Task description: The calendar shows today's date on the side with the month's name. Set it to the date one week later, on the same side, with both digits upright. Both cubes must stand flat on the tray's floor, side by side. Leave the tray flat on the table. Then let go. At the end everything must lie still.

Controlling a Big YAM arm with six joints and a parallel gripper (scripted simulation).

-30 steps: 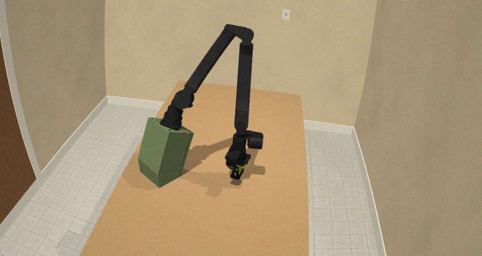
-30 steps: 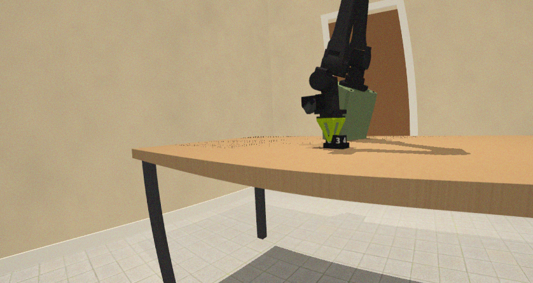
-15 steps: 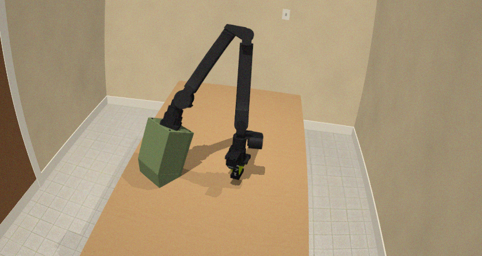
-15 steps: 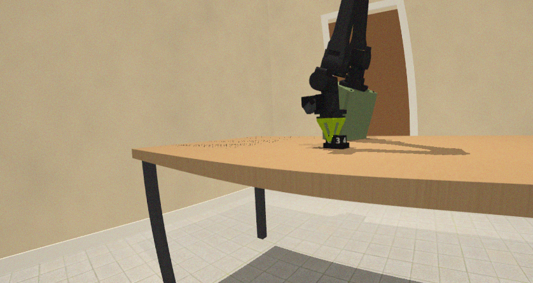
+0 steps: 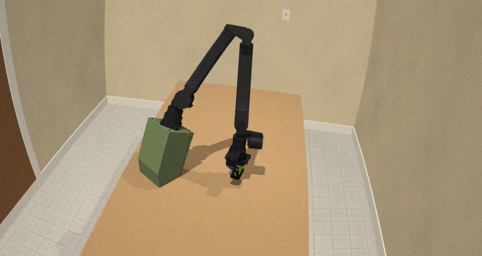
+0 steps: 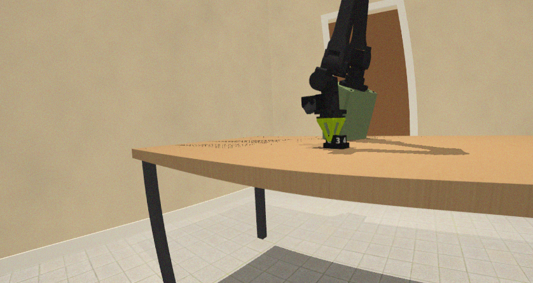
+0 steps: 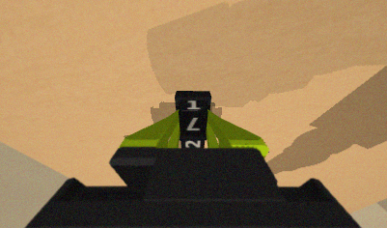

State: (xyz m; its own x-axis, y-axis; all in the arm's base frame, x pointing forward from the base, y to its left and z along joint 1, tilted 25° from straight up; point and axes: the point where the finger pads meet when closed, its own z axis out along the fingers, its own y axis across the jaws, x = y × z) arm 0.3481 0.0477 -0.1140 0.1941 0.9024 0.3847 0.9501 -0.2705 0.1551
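The black tray is 2 cm to the left of my hand and 2 cm below it.
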